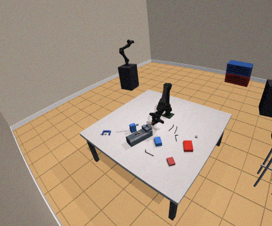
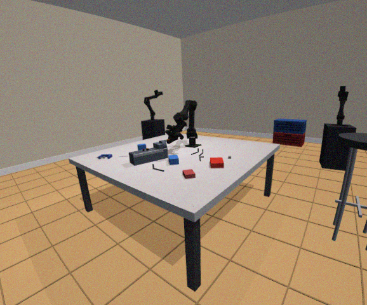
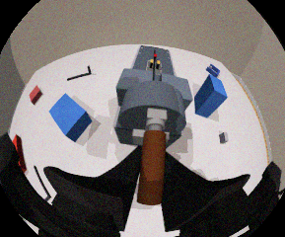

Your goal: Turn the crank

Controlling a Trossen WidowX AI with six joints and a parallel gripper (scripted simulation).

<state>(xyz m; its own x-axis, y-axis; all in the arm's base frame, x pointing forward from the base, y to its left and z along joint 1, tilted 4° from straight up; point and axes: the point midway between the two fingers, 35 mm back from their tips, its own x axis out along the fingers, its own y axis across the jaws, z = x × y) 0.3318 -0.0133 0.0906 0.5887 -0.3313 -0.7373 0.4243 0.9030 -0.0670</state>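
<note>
Right now the brown crank handle is 20 mm behind my gripper tip, 10 mm to the left of it and 20 mm above it. Also, from my gripper tip: red pointer (180 mm ahead, 80 mm to the right, 10 mm below).
</note>
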